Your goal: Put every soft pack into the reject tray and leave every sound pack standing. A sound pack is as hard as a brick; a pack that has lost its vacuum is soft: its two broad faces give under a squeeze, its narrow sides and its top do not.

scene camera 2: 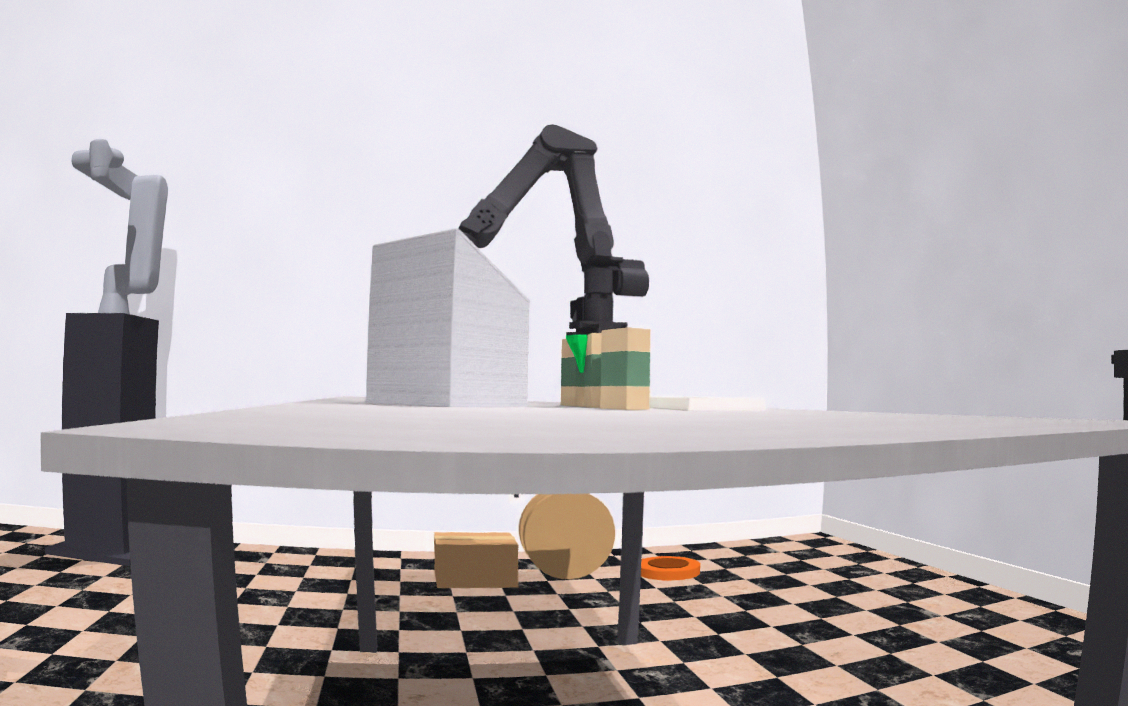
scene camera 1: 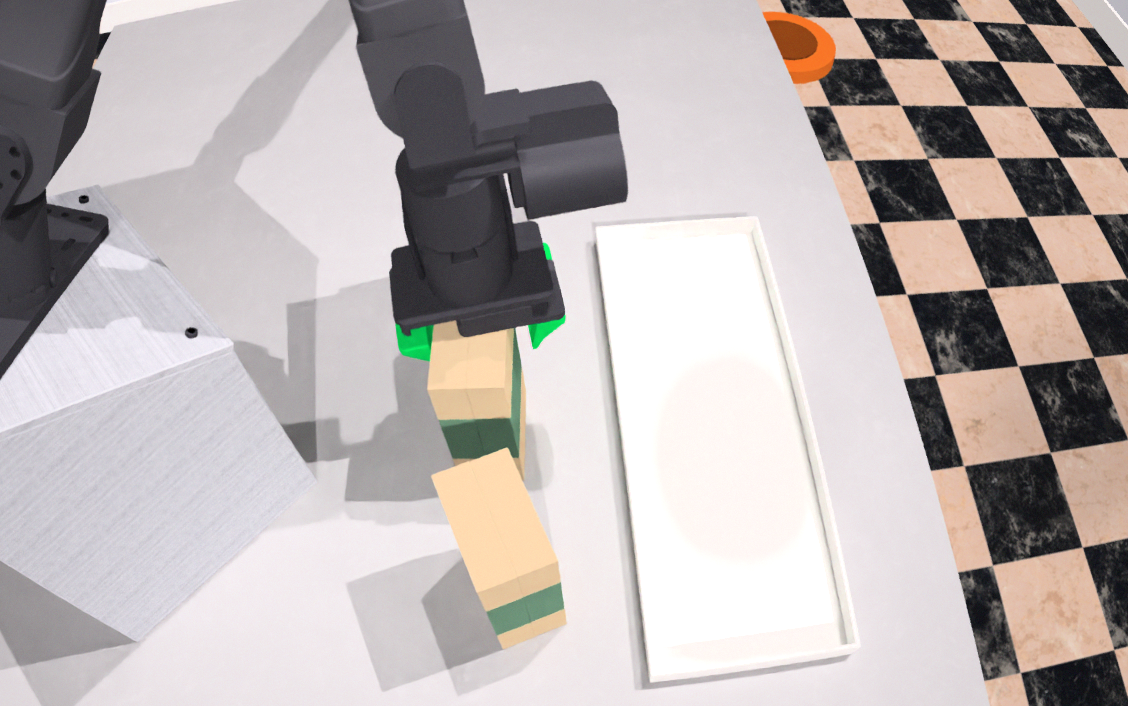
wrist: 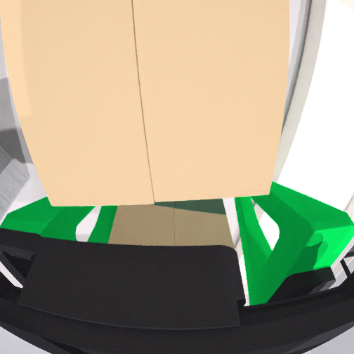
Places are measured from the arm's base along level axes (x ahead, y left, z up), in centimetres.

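Pixels of known places: arm's base, origin of its link: (scene camera 2: pixel 449 272) (scene camera 1: pixel 7 295).
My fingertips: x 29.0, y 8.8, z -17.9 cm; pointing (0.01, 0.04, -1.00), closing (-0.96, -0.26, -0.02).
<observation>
Ahead of a thing's pixels: the offset from my fingertips to its top centre.
Three tan packs with green bands stand in a row. The front pack @[dx +2.9, dy -16.3, dz +7.2 cm] (scene camera 1: pixel 499 524) (scene camera 2: pixel 625 366) is turned at an angle. The middle pack @[dx +1.2, dy -3.6, dz +7.2 cm] (scene camera 1: pixel 470 366) (wrist: pixel 150 100) stands behind it. The rear pack @[dx -4.1, dy +7.3, dz -2.7 cm] (wrist: pixel 170 227) (scene camera 2: pixel 568 391) is mostly hidden under the arm in scene view 1. My gripper (scene camera 1: pixel 478 348) (scene camera 2: pixel 580 357) (wrist: pixel 176 174) is partly open, its green fingers down on either side of the rear pack. In the wrist view a gap shows at the right finger; whether the left one touches is unclear. The white reject tray @[dx +17.5, dy -2.0, dz -4.6 cm] (scene camera 1: pixel 748 665) (scene camera 2: pixel 727 404) is empty.
A tall grey metal block (scene camera 1: pixel 149 466) (scene camera 2: pixel 415 324) stands left of the packs and bears the arm. The tray lies to their right, near the table's edge. An orange ring (scene camera 2: pixel 669 574) lies on the floor. A second arm (scene camera 2: pixel 148 224) stands on a dark pedestal beyond the table.
</observation>
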